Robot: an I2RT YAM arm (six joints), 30 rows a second.
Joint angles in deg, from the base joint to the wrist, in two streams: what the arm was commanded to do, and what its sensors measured. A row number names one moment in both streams.
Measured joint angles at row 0:
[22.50 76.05 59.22 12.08 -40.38 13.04]
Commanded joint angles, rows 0 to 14:
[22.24 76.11 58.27 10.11 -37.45 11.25]
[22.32 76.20 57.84 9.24 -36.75 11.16]
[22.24 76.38 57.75 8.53 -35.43 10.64]
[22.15 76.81 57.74 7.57 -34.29 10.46]
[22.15 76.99 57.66 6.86 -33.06 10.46]
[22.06 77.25 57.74 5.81 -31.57 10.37]
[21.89 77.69 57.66 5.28 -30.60 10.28]
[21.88 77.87 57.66 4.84 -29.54 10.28]
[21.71 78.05 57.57 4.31 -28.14 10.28]
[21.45 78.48 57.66 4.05 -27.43 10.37]
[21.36 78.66 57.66 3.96 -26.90 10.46]
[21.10 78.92 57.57 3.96 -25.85 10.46]
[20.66 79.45 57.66 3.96 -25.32 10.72]
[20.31 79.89 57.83 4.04 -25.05 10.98]
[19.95 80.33 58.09 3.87 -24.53 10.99]
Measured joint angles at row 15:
[21.37 78.98 57.93 4.05 -28.75 11.35]
